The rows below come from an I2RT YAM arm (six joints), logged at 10 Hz.
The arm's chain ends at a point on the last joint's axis. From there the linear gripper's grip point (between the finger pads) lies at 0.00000 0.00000 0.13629 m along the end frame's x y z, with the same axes.
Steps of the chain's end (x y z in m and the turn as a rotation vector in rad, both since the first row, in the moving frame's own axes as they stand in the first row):
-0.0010, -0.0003, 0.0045, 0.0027, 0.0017, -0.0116
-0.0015, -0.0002, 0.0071, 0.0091, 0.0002, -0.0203
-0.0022, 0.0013, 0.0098, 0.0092, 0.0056, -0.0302
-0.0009, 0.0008, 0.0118, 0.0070, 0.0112, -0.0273
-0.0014, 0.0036, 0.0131, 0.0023, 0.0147, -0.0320
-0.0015, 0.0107, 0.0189, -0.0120, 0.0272, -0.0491
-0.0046, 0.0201, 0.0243, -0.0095, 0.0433, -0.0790
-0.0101, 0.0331, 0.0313, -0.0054, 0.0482, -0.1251
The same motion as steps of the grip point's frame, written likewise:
-0.0008, -0.0007, 0.0045, 0.0027, 0.0017, -0.0116
-0.0015, -0.0014, 0.0071, 0.0091, 0.0002, -0.0203
-0.0015, 0.0000, 0.0098, 0.0092, 0.0056, -0.0302
0.0006, -0.0002, 0.0118, 0.0070, 0.0112, -0.0273
0.0006, 0.0033, 0.0131, 0.0023, 0.0147, -0.0320
0.0022, 0.0122, 0.0188, -0.0120, 0.0272, -0.0491
0.0013, 0.0212, 0.0242, -0.0095, 0.0433, -0.0790
-0.0035, 0.0334, 0.0311, -0.0054, 0.0482, -0.1251

